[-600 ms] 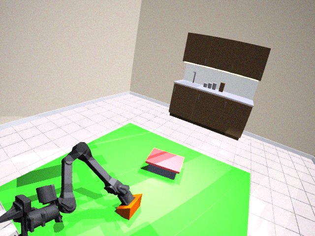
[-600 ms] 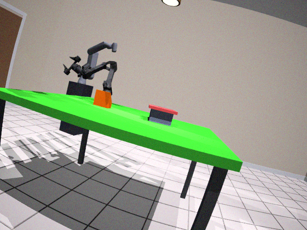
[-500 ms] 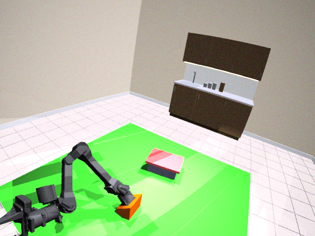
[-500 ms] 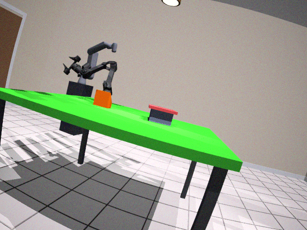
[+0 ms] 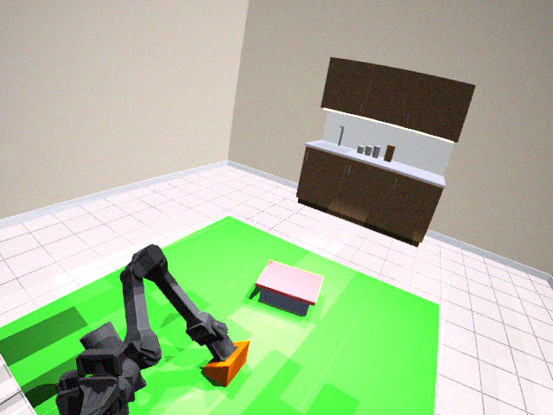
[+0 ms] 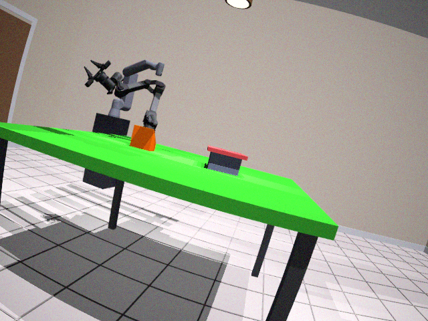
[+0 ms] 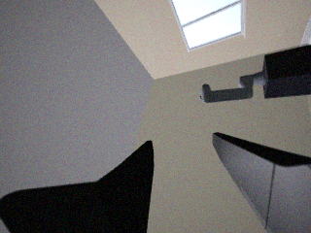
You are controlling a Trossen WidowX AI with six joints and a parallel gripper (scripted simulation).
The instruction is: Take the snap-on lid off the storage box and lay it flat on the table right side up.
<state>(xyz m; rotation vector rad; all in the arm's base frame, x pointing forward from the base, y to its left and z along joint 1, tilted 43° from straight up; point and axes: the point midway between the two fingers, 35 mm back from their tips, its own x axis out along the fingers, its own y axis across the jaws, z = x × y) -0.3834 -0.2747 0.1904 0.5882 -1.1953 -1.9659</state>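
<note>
My gripper tip is now 86 cm short of the lid, 29 cm above it and 11 cm to the right of it. Round my gripper tip: storage box: 86 cm ahead, 34 cm below, 11 cm to the left.
</note>
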